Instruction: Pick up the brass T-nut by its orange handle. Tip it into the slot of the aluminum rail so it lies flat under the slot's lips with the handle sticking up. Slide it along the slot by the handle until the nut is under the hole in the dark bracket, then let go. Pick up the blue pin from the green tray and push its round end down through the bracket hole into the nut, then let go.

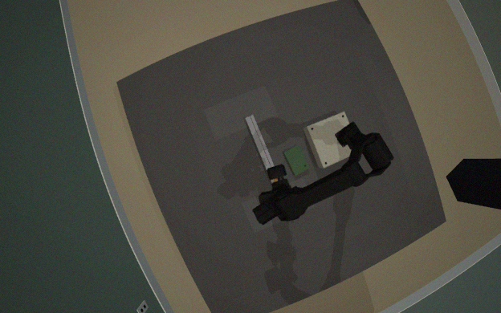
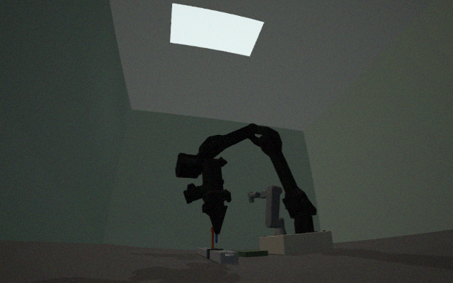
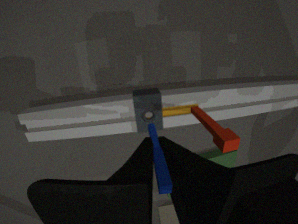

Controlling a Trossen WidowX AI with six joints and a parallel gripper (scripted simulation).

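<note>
The blue pin lies right at my gripper tip. From my gripper tip the other things lie so: brass T-nut 2 cm to the right, 2 cm below; green tray 13 cm behind, 6 cm below, 3 cm to the right.
</note>
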